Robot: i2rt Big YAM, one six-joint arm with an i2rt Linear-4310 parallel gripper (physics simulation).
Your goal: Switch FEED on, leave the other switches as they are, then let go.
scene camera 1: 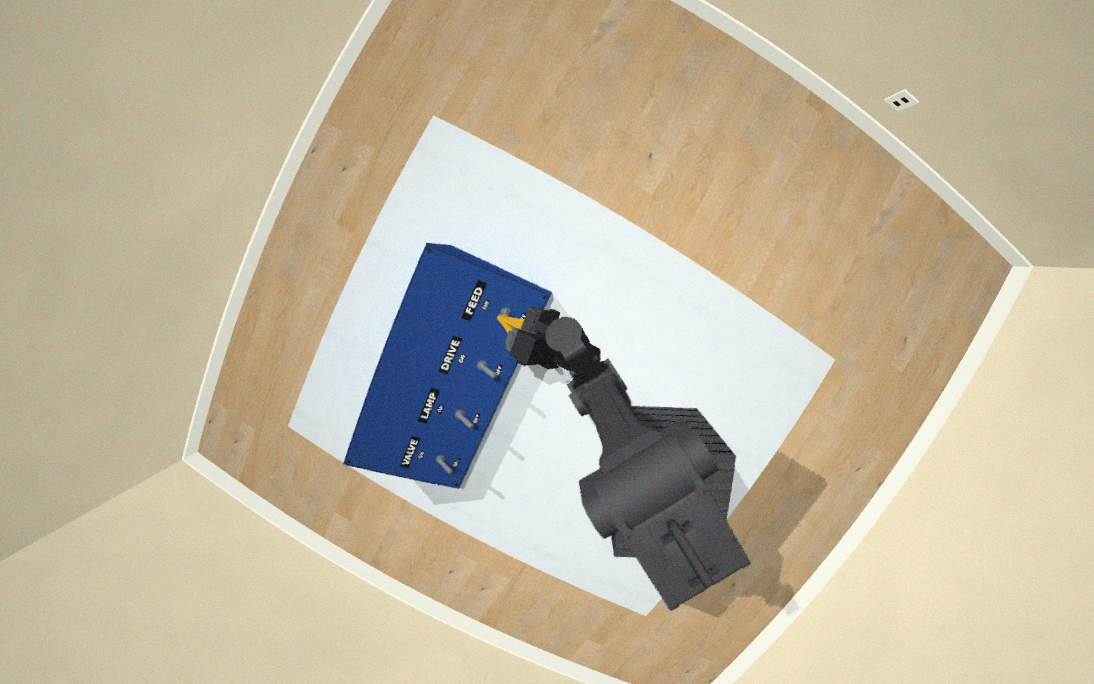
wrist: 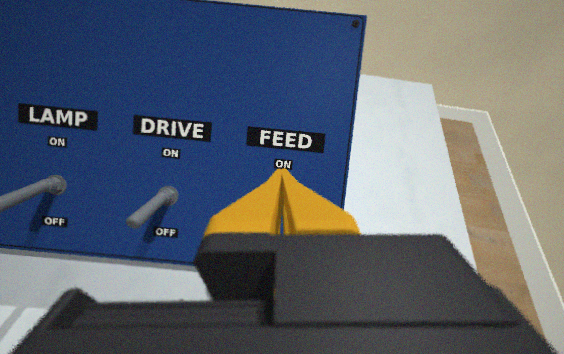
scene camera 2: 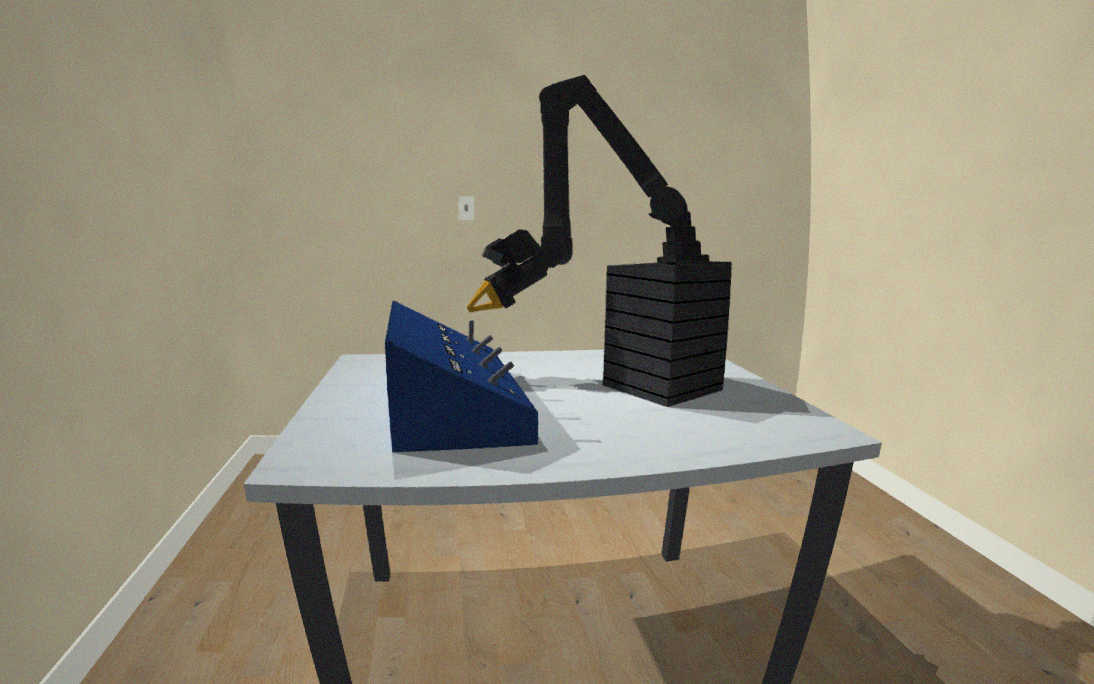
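Seen in the pictures: gripper, fingertip midpoint: [scene camera 1: 499,317] [wrist: 281,176] [scene camera 2: 467,309]; arm's base at its link origin: [scene camera 2: 682,262].
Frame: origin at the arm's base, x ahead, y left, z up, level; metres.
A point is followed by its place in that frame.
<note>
The blue switch box [scene camera 1: 403,330] {x 0.619, y -0.023, z -0.117 m} [scene camera 2: 459,411] {x 0.498, y 0.296, z -0.226 m} [wrist: 200,60] {x 0.587, y -0.032, z -0.133 m} has a sloped face. Its FEED lever [scene camera 1: 505,312] {x 0.466, y -0.144, z -0.163 m} [scene camera 2: 471,329] {x 0.462, y -0.132, z -0.171 m} stands upright in scene camera 2, tilted toward ON, unlike the others; it is hidden behind the fingers in the wrist view. The DRIVE lever [scene camera 1: 486,368] {x 0.445, y -0.023, z -0.179 m} [scene camera 2: 482,344] {x 0.443, y -0.014, z -0.182 m} [wrist: 152,207] {x 0.440, y -0.024, z -0.176 m}, LAMP lever [scene camera 1: 463,418] {x 0.437, y 0.097, z -0.180 m} [scene camera 2: 491,356] {x 0.432, y 0.105, z -0.180 m} [wrist: 30,194] {x 0.433, y 0.095, z -0.182 m} and VALVE lever [scene camera 1: 444,463] {x 0.426, y 0.215, z -0.181 m} [scene camera 2: 501,371] {x 0.423, y 0.225, z -0.179 m} lean toward OFF. My gripper [scene camera 1: 501,319] {x 0.470, y -0.137, z -0.125 m} [scene camera 2: 470,308] {x 0.470, y -0.137, z -0.125 m} [wrist: 281,176] {x 0.470, y -0.137, z -0.125 m} is shut and empty. Its yellow tips are a little above the FEED lever, apart from it in scene camera 2.
The box stands on a white table [scene camera 1: 685,314] {x 0.125, y -0.322, z -0.294 m} [scene camera 2: 685,439] {x 0.103, y 0.305, z -0.295 m} [wrist: 400,150] {x 0.642, y -0.342, z -0.294 m}. The arm's black ribbed pedestal [scene camera 2: 669,330] {x 0.073, y 0.116, z -0.132 m} stands on the table to the right of the box in scene camera 2. The DRIVE lever is the neighbour nearest the fingers.
</note>
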